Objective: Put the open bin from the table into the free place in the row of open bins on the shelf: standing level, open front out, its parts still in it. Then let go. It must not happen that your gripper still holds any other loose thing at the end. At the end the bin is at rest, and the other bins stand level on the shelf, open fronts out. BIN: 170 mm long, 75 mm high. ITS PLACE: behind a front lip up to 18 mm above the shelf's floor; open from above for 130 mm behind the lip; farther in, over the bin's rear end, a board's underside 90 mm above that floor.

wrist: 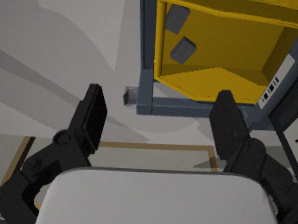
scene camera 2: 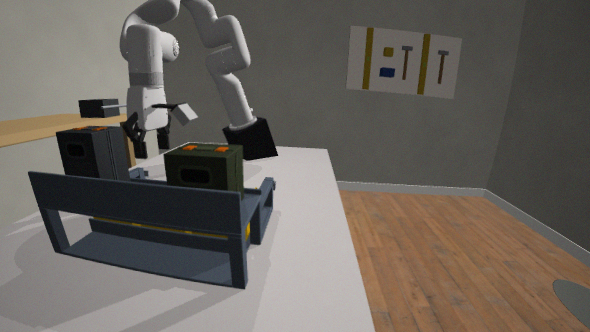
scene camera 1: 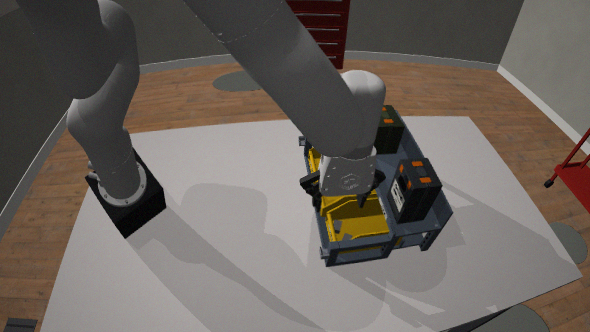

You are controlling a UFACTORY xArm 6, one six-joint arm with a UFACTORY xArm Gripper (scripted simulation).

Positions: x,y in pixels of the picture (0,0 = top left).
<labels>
The gripper shows in the wrist view, in scene camera 2 and in scene camera 1 (338,204). The same spot on the gripper: (wrist: 84,133) is (scene camera 2: 165,134).
</labels>
